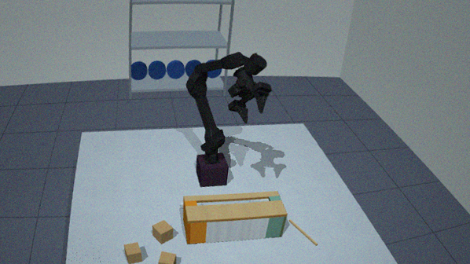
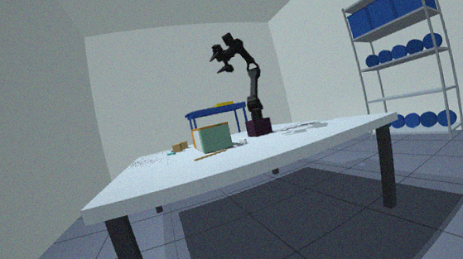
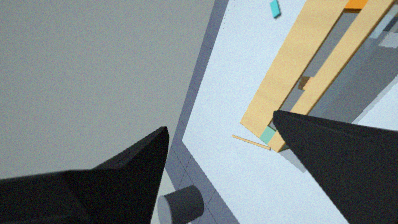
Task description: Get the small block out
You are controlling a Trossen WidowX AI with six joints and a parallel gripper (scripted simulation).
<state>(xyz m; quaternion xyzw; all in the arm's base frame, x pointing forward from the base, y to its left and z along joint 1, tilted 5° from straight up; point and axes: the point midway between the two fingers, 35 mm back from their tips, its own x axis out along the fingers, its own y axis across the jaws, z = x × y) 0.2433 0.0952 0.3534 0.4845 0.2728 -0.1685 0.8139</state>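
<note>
Now: the tan block 370 mm below my gripper tip, 80 mm ahead of it and 50 mm to the right of it. Also, from my gripper tip: thin wooden stick (450 mm below, 220 mm to the left, 180 mm ahead); box (390 mm below, 60 mm to the right, 60 mm ahead); teal piece (450 mm below, 330 mm ahead, 260 mm to the right).
</note>
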